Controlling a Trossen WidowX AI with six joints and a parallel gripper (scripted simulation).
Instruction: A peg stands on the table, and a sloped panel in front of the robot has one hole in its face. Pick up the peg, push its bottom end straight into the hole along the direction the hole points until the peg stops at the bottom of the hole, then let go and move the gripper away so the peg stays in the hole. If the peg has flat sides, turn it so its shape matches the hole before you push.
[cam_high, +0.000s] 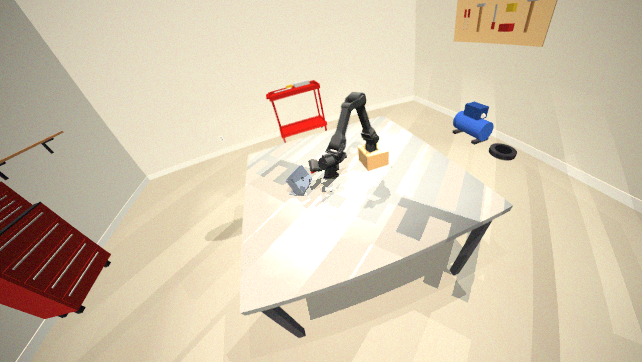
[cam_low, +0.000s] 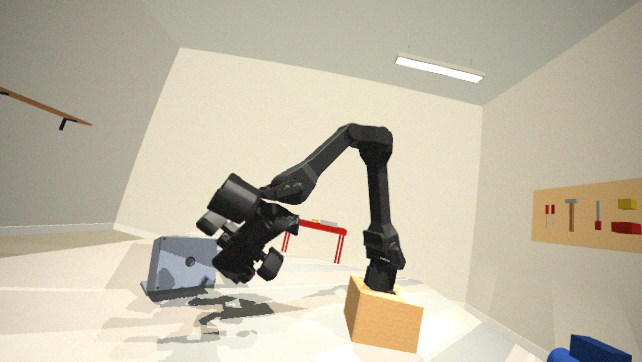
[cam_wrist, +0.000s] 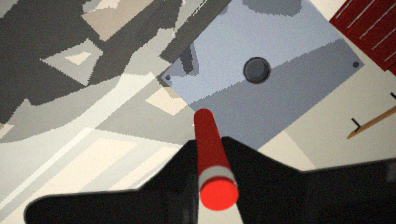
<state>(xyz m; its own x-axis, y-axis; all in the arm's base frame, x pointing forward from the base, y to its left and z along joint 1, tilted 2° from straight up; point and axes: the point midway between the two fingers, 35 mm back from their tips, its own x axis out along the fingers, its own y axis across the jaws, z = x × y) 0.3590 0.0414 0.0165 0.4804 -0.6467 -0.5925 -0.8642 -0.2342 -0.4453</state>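
Right now the sloped panel is 10 cm ahead of my gripper tip, 5 cm below it and 3 cm to the right of it. From my gripper tip the other things lie so: round red peg (1 cm to the left, 1 cm behind, 1 cm above).
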